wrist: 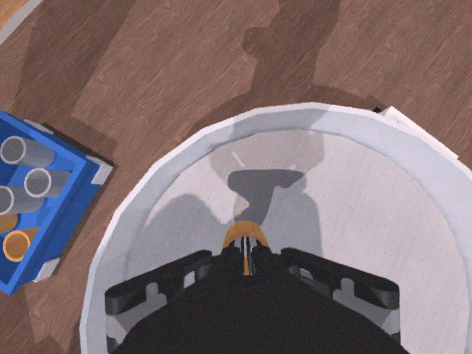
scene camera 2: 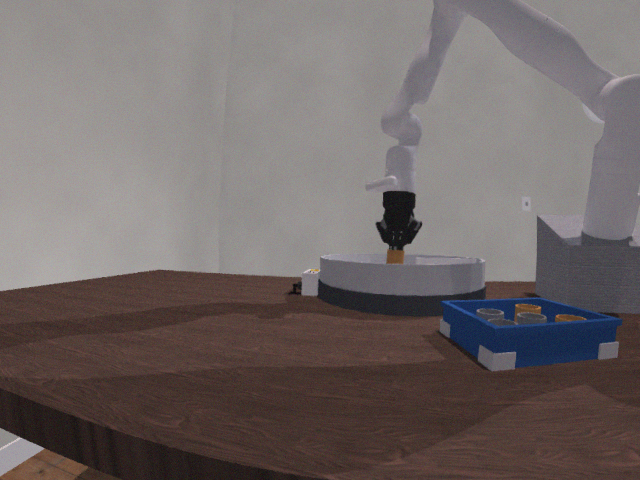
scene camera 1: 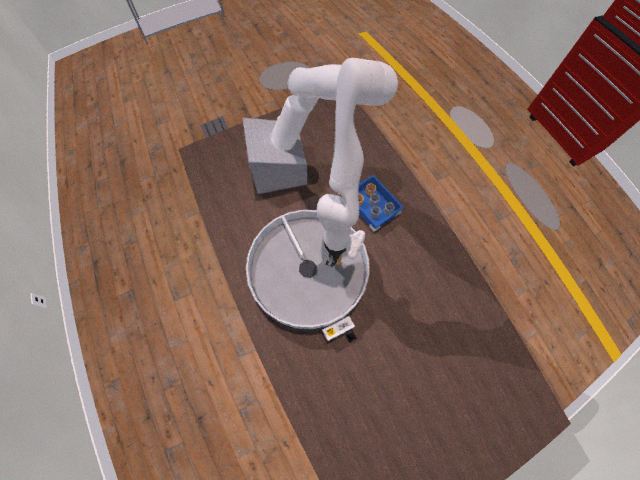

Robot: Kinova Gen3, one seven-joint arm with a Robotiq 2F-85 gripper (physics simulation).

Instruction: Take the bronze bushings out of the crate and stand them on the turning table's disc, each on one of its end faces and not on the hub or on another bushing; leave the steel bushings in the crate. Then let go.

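Places are measured from the arm's base along level axes (x ahead, y left, z up), in millimetres.
Where they show: gripper, fingertip midpoint: (wrist: 245, 243) (scene camera 2: 395, 262) (scene camera 1: 335, 258); arm's base, link origin: (scene camera 2: 604, 232) (scene camera 1: 282, 141).
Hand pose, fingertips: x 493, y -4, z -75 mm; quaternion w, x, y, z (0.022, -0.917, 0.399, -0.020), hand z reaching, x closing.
Observation:
Each offset is from my fingertips to the top centre of the thing. "spot": to the spot under its first point.
My gripper (scene camera 1: 332, 260) (scene camera 2: 395, 246) (wrist: 245, 243) is shut on the wall of a bronze bushing {dx +0, dy +0, dz +31 mm} (scene camera 1: 338, 261) (scene camera 2: 395, 256) (wrist: 245, 228), held upright over the disc {dx -18, dy -98, dz -33 mm} (scene camera 1: 289, 294) (wrist: 370, 200), to one side of the dark hub {dx -18, dy -98, dz -33 mm} (scene camera 1: 307, 268). In scene camera 2 the table's rim hides the bushing's lower end, so I cannot tell if it touches the disc. The blue crate {dx -171, dy +256, dz -44 mm} (scene camera 1: 388, 218) (scene camera 2: 558, 343) (wrist: 72, 230) holds two bronze bushings, one clear in each view (scene camera 1: 370, 189) (scene camera 2: 527, 310) (wrist: 16, 245), and three steel bushings, one of them at the crate's outer corner {spot: dx -130, dy +312, dz -88 mm} (scene camera 1: 389, 208).
The turning table's raised rim (scene camera 1: 249, 268) (scene camera 2: 403, 279) surrounds the disc. A white bar {spot: dx -133, dy -106, dz +4 mm} (scene camera 1: 292, 237) runs from rim to hub. A white control box {spot: dx +219, dy -91, dz -36 mm} (scene camera 1: 338, 329) (scene camera 2: 310, 283) (wrist: 420, 131) sits outside the rim. The grey arm pedestal (scene camera 1: 279, 175) (scene camera 2: 573, 273) stands behind.

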